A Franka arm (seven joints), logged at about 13 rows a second.
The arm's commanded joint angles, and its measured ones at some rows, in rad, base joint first. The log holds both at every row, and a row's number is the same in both.
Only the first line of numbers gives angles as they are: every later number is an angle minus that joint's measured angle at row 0.
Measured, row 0:
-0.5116, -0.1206, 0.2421, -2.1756, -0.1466, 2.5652, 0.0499
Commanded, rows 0 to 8:
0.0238, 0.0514, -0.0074, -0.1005, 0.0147, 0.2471, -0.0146
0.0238, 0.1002, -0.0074, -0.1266, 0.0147, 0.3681, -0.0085
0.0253, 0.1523, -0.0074, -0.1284, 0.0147, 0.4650, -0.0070
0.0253, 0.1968, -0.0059, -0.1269, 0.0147, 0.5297, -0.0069
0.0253, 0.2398, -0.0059, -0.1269, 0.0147, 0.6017, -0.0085
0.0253, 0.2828, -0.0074, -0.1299, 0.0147, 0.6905, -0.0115
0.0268, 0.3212, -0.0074, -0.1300, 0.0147, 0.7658, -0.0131
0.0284, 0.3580, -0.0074, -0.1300, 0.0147, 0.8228, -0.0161
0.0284, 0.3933, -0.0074, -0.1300, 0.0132, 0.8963, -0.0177
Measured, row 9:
0.0145, 0.3361, -0.0006, -0.1352, 0.0003, 0.7822, -0.0021
